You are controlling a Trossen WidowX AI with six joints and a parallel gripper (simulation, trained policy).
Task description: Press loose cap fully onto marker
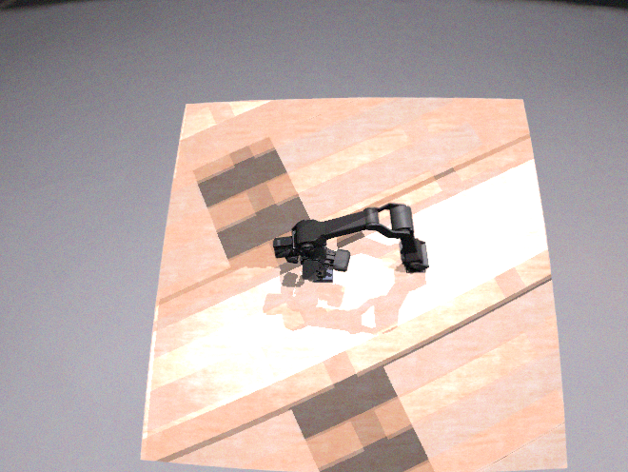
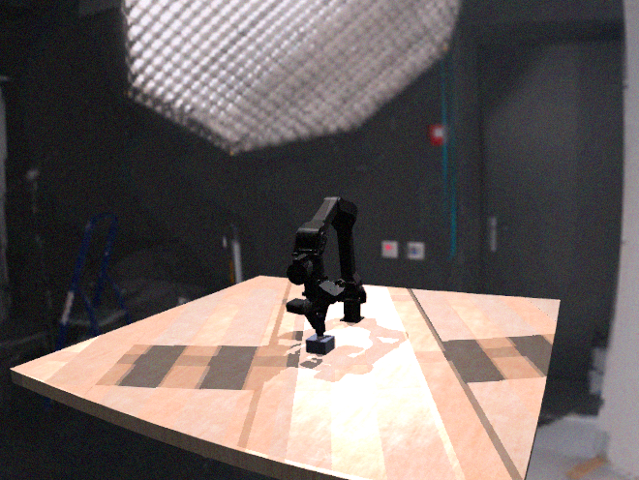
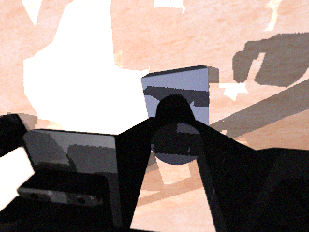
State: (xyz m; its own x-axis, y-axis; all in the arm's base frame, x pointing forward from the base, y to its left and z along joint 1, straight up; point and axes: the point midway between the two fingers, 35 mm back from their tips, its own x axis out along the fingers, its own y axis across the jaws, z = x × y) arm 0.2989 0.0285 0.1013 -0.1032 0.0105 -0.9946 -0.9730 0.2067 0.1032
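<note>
Right now the dark cap is 1 cm above my gripper tip. Also, from my gripper tip: blue-grey holder block (1 cm to the left, 5 cm below).
</note>
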